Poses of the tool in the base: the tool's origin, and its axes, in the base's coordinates. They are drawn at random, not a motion.
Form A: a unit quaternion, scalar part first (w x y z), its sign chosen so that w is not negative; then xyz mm.
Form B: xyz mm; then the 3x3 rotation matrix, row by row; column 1 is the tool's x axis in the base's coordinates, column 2 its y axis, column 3 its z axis. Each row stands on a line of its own. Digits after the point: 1 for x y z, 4 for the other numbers.
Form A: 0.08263 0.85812 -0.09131 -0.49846 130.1 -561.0 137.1
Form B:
130.1 -561.0 137.1
0.4864 -0.0743 -0.8706
-0.2391 -0.9697 -0.0508
-0.8404 0.2328 -0.4894

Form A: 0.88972 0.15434 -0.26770 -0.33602 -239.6 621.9 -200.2
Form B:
-239.6 621.9 -200.2
0.6309 0.5153 -0.5801
-0.6806 0.7265 -0.0947
0.3726 0.4545 0.8090

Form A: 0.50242 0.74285 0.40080 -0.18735 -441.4 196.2 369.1
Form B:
-441.4 196.2 369.1
0.6085 0.7837 0.1244
0.4072 -0.1739 -0.8966
-0.6811 0.5963 -0.4249

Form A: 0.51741 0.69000 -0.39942 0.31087 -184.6 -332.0 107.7
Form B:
-184.6 -332.0 107.7
0.4876 -0.8729 0.0157
-0.2295 -0.1455 -0.9624
0.8423 0.4657 -0.2713

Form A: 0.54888 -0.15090 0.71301 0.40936 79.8 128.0 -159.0
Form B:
79.8 128.0 -159.0
-0.3519 -0.6646 0.6592
0.2342 0.6193 0.7494
-0.9063 0.4181 -0.0623

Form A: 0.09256 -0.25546 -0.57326 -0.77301 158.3 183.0 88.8
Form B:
158.3 183.0 88.8
-0.8523 0.4360 0.2888
0.1498 -0.3256 0.9336
0.5011 0.8390 0.2122

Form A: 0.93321 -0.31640 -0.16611 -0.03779 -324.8 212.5 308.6
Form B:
-324.8 212.5 308.6
0.9420 0.1756 -0.2861
0.0346 0.7969 0.6031
0.3339 -0.5780 0.7446

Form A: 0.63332 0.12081 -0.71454 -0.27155 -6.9 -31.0 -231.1
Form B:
-6.9 -31.0 -231.1
-0.1686 0.1713 -0.9707
-0.5166 0.8233 0.2350
0.8395 0.5411 -0.0503

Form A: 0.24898 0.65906 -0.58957 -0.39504 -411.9 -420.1 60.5
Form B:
-411.9 -420.1 60.5
-0.0073 -0.5804 -0.8143
-0.9738 -0.1808 0.1376
-0.2271 0.7940 -0.5639

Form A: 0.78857 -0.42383 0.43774 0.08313 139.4 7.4 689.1
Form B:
139.4 7.4 689.1
0.6029 -0.5022 0.6199
-0.2399 0.6269 0.7412
-0.7608 -0.5957 0.2575

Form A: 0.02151 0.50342 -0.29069 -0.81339 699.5 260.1 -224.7
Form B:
699.5 260.1 -224.7
-0.4922 -0.2577 -0.8315
-0.3277 -0.8301 0.4512
-0.8064 0.4945 0.3241

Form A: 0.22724 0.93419 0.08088 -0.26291 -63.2 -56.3 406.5
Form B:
-63.2 -56.3 406.5
0.8487 0.2706 -0.4545
0.0316 -0.8836 -0.4671
-0.5280 0.3820 -0.7585

